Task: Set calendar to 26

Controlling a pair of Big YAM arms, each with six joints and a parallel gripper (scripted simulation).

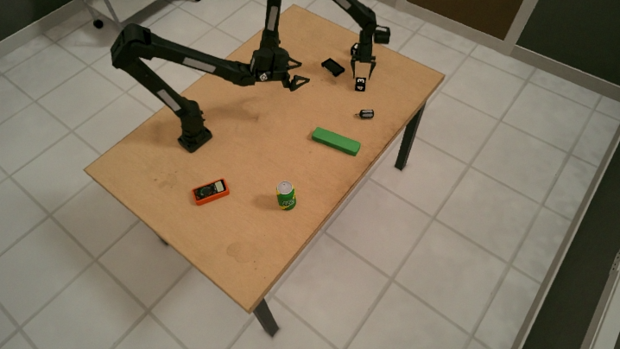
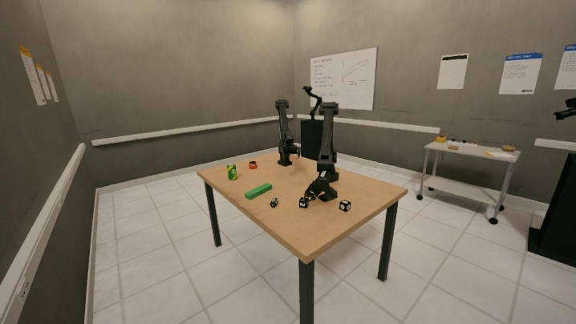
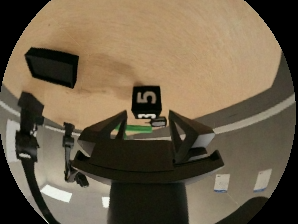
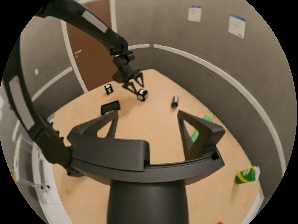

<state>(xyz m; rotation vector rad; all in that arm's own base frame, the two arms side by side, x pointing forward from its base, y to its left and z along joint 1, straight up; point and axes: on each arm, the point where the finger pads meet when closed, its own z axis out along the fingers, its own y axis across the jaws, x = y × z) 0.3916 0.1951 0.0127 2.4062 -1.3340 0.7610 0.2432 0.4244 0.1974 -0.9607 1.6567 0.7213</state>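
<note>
The black calendar cube lies 30 mm below my left hand, 20 mm to the right of it and 10 mm ahead of it.
</note>
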